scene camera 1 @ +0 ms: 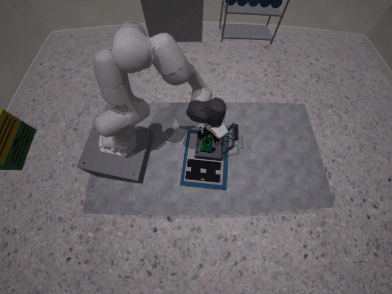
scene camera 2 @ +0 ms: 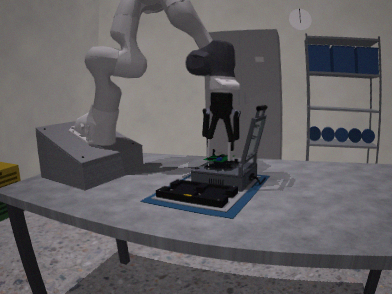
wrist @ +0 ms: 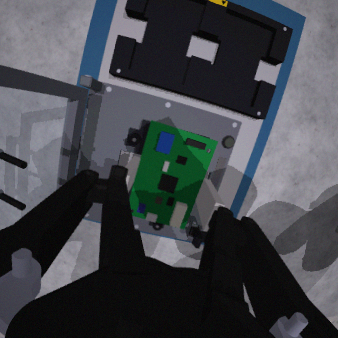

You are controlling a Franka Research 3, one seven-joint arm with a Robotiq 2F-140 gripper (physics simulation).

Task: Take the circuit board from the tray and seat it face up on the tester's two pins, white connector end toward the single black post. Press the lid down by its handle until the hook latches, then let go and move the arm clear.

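The green circuit board [scene camera 1: 207, 144] [scene camera 2: 218, 159] [wrist: 167, 183] is face up between the fingertips of my gripper [scene camera 2: 220, 154] [wrist: 168, 178], which is shut on its long sides. In scene camera 2 it hangs a little above the grey tester [scene camera 1: 208, 156] [scene camera 2: 215, 179] [wrist: 112, 115]. The white connector [wrist: 178, 214] is at its lower end in the wrist view, near a small black round part [wrist: 157, 226]. The board hides the two pins. The tester's lid [scene camera 2: 250, 145] [wrist: 40, 80] stands raised, with its black handle [scene camera 2: 261, 108] on top. The black tray [scene camera 1: 195, 175] [scene camera 2: 175, 196] [wrist: 165, 40] holds no board.
The tester and tray stand on a blue-edged mat [scene camera 1: 183, 167] [scene camera 2: 231, 213] [wrist: 92, 45]. The raised lid rises close beside the gripper in scene camera 2. The arm's grey base block [scene camera 1: 112, 167] [scene camera 2: 82, 162] is at the left. A shelf rack [scene camera 2: 343, 75] stands behind the table.
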